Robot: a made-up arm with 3 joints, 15 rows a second.
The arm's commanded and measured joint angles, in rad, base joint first. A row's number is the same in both.
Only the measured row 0 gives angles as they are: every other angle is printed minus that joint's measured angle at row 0.
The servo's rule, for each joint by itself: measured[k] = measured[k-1] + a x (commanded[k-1-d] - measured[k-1]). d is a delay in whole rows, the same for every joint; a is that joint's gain. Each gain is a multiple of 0.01, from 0.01 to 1. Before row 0 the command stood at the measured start. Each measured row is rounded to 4 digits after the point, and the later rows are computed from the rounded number. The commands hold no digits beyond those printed.
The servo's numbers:
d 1
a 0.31 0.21 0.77
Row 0, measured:
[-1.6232, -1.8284, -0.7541]
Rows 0 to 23, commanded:
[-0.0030, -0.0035, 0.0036]
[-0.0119, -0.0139, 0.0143]
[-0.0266, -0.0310, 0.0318]
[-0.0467, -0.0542, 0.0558]
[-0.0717, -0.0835, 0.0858]
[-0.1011, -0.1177, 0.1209]
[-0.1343, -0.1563, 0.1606]
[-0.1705, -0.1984, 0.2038]
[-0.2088, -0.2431, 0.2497]
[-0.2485, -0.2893, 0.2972]
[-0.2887, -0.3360, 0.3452]
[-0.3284, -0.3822, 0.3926]
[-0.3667, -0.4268, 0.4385]
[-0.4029, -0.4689, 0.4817]
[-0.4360, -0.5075, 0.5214]
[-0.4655, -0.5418, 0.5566]
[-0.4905, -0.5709, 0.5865]
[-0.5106, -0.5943, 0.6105]
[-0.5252, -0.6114, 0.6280]
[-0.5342, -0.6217, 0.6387]
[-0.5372, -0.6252, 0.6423]
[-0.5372, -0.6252, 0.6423]
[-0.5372, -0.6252, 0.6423]
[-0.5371, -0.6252, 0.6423]
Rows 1 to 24, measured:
[0.0000, 0.0000, 0.0000]
[-0.0009, -0.0007, 0.0028]
[-0.0043, -0.0035, 0.0117]
[-0.0112, -0.0093, 0.0272]
[-0.0222, -0.0187, 0.0492]
[-0.0375, -0.0323, 0.0774]
[-0.0572, -0.0502, 0.1109]
[-0.0811, -0.0725, 0.1492]
[-0.1088, -0.0989, 0.1912]
[-0.1398, -0.1292, 0.2362]
[-0.1735, -0.1628, 0.2832]
[-0.2092, -0.1992, 0.3309]
[-0.2462, -0.2376, 0.3784]
[-0.2836, -0.2773, 0.4247]
[-0.3206, -0.3175, 0.4686]
[-0.3564, -0.3574, 0.5093]
[-0.3902, -0.3961, 0.5457]
[-0.4213, -0.4328, 0.5771]
[-0.4490, -0.4667, 0.6028]
[-0.4726, -0.4971, 0.6222]
[-0.4917, -0.5233, 0.6349]
[-0.5058, -0.5447, 0.6406]
[-0.5155, -0.5616, 0.6419]
[-0.5222, -0.5750, 0.6422]

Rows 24 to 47, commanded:
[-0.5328, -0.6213, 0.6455]
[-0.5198, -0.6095, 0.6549]
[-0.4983, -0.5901, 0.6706]
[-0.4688, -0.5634, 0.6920]
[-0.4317, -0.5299, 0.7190]
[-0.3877, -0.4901, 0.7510]
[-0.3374, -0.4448, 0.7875]
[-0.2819, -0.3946, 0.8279]
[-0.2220, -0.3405, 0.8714]
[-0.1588, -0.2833, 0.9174]
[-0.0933, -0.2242, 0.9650]
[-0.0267, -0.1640, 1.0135]
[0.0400, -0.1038, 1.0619]
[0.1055, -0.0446, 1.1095]
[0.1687, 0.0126, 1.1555]
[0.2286, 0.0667, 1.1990]
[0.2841, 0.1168, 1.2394]
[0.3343, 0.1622, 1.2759]
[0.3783, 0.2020, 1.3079]
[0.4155, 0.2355, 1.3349]
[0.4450, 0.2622, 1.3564]
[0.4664, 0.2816, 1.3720]
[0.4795, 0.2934, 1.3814]
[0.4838, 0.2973, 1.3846]
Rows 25 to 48, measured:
[-0.5268, -0.5855, 0.6423]
[-0.5287, -0.5930, 0.6448]
[-0.5259, -0.5965, 0.6526]
[-0.5173, -0.5952, 0.6665]
[-0.5023, -0.5885, 0.6861]
[-0.4804, -0.5762, 0.7114]
[-0.4517, -0.5581, 0.7419]
[-0.4163, -0.5343, 0.7770]
[-0.3746, -0.5050, 0.8162]
[-0.3273, -0.4705, 0.8587]
[-0.2751, -0.4312, 0.9039]
[-0.2187, -0.3877, 0.9509]
[-0.1592, -0.3407, 0.9991]
[-0.0974, -0.2910, 1.0475]
[-0.0345, -0.2393, 1.0952]
[0.0285, -0.1864, 1.1416]
[0.0905, -0.1332, 1.1858]
[0.1505, -0.0807, 1.2271]
[0.2075, -0.0297, 1.2647]
[0.2604, 0.0190, 1.2980]
[0.3085, 0.0645, 1.3264]
[0.3508, 0.1060, 1.3495]
[0.3866, 0.1429, 1.3668]
[0.4154, 0.1745, 1.3780]

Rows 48 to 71, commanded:
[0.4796, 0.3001, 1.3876]
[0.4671, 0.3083, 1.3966]
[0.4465, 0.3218, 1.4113]
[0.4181, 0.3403, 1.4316]
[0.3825, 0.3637, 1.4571]
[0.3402, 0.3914, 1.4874]
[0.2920, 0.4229, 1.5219]
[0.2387, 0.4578, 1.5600]
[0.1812, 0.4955, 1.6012]
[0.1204, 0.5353, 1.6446]
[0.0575, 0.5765, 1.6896]
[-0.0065, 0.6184, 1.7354]
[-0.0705, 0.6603, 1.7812]
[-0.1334, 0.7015, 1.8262]
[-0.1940, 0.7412, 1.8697]
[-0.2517, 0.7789, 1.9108]
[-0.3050, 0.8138, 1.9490]
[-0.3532, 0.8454, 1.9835]
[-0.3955, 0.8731, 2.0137]
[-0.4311, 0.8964, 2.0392]
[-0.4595, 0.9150, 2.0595]
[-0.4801, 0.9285, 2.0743]
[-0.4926, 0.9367, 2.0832]
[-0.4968, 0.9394, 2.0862]
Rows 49 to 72, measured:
[0.4366, 0.2003, 1.3831]
[0.4499, 0.2213, 1.3866]
[0.4552, 0.2396, 1.3943]
[0.4525, 0.2569, 1.4074]
[0.4418, 0.2744, 1.4260]
[0.4234, 0.2932, 1.4499]
[0.3976, 0.3138, 1.4788]
[0.3649, 0.3367, 1.5120]
[0.3258, 0.3621, 1.5490]
[0.2810, 0.3901, 1.5892]
[0.2312, 0.4206, 1.6319]
[0.1774, 0.4533, 1.6763]
[0.1204, 0.4880, 1.7218]
[0.0612, 0.5242, 1.7675]
[0.0009, 0.5614, 1.8127]
[-0.0595, 0.5992, 1.8566]
[-0.1191, 0.6369, 1.8983]
[-0.1767, 0.6740, 1.9373]
[-0.2314, 0.7100, 1.9729]
[-0.2823, 0.7443, 2.0043]
[-0.3284, 0.7762, 2.0312]
[-0.3690, 0.8053, 2.0530]
[-0.4034, 0.8312, 2.0694]
[-0.4311, 0.8534, 2.0800]

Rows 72 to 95, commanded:
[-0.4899, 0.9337, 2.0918]
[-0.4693, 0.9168, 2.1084]
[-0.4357, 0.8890, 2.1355]
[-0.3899, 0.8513, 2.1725]
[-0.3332, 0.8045, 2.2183]
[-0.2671, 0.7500, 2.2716]
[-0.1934, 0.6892, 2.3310]
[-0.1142, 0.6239, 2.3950]
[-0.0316, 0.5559, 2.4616]
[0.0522, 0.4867, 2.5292]
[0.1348, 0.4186, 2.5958]
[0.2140, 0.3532, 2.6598]
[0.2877, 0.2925, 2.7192]
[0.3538, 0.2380, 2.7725]
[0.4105, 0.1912, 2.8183]
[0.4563, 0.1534, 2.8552]
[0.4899, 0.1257, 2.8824]
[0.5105, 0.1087, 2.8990]
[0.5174, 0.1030, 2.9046]
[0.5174, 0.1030, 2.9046]
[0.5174, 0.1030, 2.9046]
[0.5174, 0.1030, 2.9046]
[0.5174, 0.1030, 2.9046]
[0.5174, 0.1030, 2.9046]
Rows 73 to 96, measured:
[-0.4515, 0.8715, 2.0848]
[-0.4634, 0.8846, 2.0902]
[-0.4652, 0.8914, 2.1042]
[-0.4561, 0.8909, 2.1283]
[-0.4356, 0.8826, 2.1623]
[-0.4039, 0.8662, 2.2054]
[-0.3615, 0.8418, 2.2564]
[-0.3094, 0.8098, 2.3138]
[-0.2489, 0.7708, 2.3763]
[-0.1815, 0.7257, 2.4420]
[-0.1091, 0.6755, 2.5091]
[-0.0335, 0.6216, 2.5759]
[0.0432, 0.5652, 2.6405]
[0.1190, 0.5079, 2.7011]
[0.1918, 0.4512, 2.7561]
[0.2596, 0.3966, 2.8040]
[0.3206, 0.3455, 2.8434]
[0.3731, 0.2993, 2.8734]
[0.4157, 0.2593, 2.8931]
[0.4472, 0.2265, 2.9020]
[0.4690, 0.2006, 2.9040]
[0.4840, 0.1801, 2.9045]
[0.4944, 0.1639, 2.9046]
[0.5015, 0.1511, 2.9046]

